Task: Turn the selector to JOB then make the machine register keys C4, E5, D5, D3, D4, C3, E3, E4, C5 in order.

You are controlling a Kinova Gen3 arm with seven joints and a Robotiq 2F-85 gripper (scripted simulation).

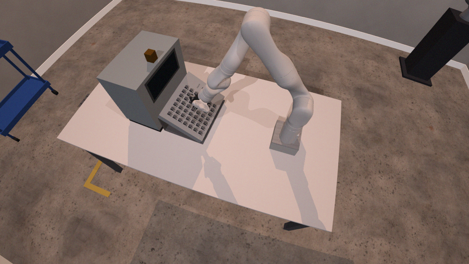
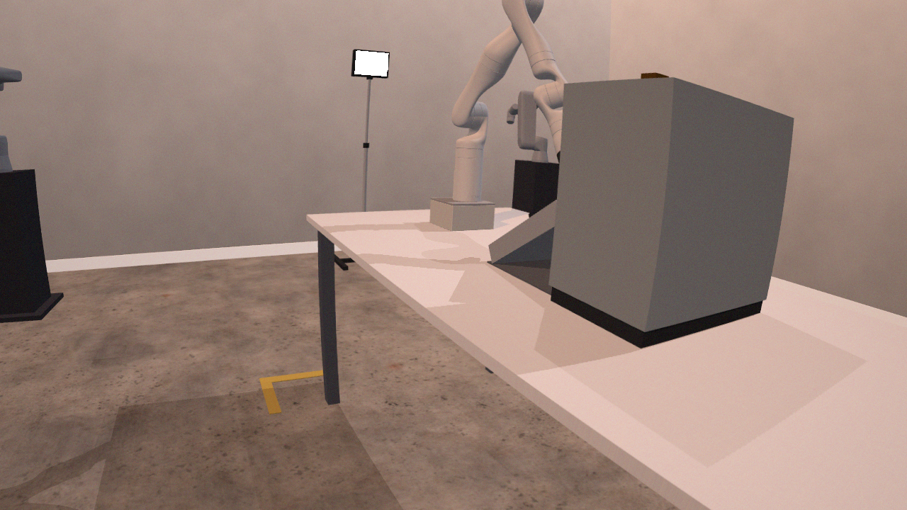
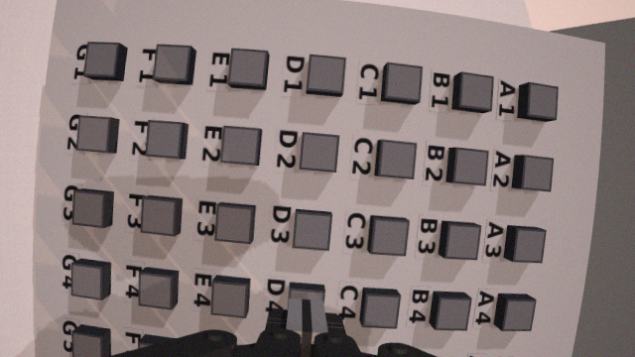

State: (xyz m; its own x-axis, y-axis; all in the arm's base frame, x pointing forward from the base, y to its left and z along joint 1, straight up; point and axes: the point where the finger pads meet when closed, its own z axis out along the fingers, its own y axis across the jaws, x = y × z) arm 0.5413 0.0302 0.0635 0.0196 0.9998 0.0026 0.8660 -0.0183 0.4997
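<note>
Now: the key D5 20 mm ahead of my hand, 30 mm to the right of it and 40 mm below it. Also, from my hand: key: 50 mm ahead, 20 mm below; key D3: 20 mm ahead, 30 mm to the left, 40 mm below; key E3: 10 mm behind, 30 mm to the left, 50 mm below.
</note>
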